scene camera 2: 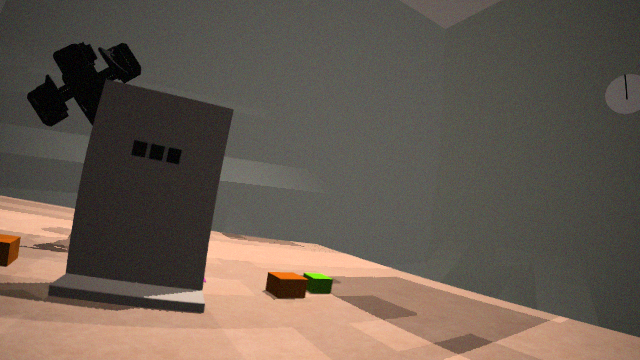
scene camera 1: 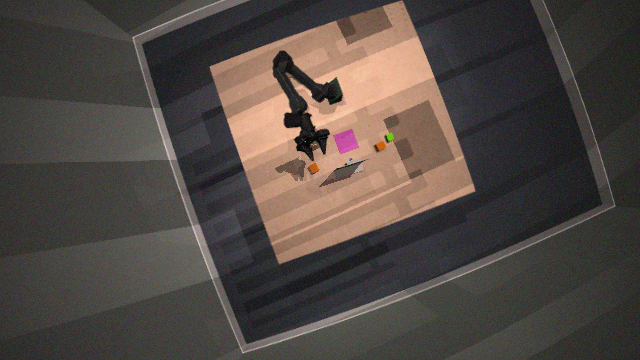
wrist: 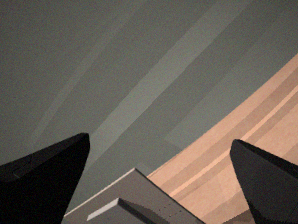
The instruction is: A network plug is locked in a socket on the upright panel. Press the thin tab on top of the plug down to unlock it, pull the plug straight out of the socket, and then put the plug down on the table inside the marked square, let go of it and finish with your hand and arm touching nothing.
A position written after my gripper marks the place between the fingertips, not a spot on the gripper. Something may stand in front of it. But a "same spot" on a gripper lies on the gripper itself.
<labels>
My gripper shows in scene camera 2, in scene camera 1 and in the wrist view (161, 144). The same spot on my gripper: (scene camera 1: 322, 140) is (scene camera 2: 117, 64).
</labels>
